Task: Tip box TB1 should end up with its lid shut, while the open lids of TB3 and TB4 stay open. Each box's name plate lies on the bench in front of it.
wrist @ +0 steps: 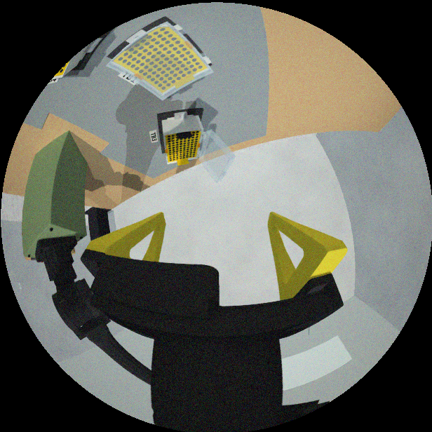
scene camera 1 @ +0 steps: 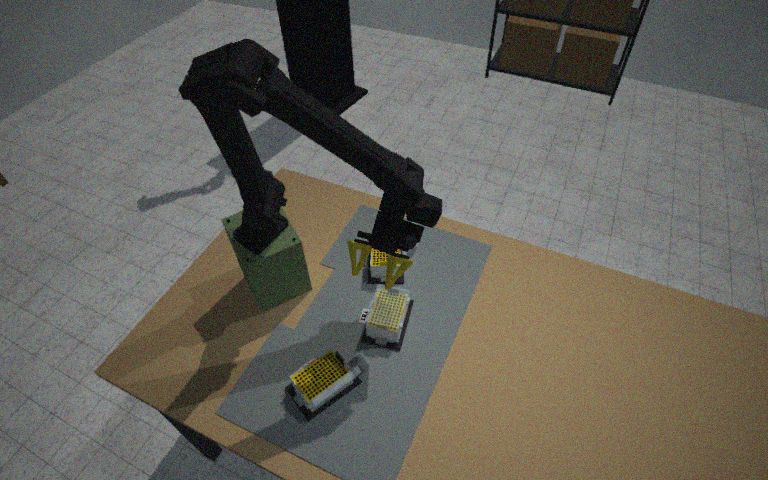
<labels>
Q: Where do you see a tip box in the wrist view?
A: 181, 120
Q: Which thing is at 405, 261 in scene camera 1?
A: My gripper.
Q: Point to a grey mat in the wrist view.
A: At 235, 96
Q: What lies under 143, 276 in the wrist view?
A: My gripper.
</labels>
